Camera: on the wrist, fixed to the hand. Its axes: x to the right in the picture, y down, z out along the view.
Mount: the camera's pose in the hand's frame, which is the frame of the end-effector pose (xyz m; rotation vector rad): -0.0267 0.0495 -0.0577 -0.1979 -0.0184 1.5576
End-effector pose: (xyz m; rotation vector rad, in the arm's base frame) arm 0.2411 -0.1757 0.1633 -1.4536 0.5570 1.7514
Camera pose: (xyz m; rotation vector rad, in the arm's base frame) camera 0.2390 -0.2561 0.1673 0.7585 -1.3323 -2.1265
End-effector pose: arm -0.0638 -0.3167 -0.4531 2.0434 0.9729 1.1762
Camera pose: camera -0.1093 -0.3592 -0.4020 -2.3884 0.9885 -1.6701
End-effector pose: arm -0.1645 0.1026 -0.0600 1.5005 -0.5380 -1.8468
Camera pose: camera -0.0940 0.0944 -0.0219 0.4880 -1.0565 -0.6131
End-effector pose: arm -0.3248 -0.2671 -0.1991 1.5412 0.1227 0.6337
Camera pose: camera -0.3885 -0.2326 -0.1638 1.2100 -1.2287 1.7412
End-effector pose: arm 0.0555 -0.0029 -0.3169 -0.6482 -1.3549 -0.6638
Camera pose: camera 0.1278 -0.0122 -0.3512 -1.5642 -0.4614 0.4917
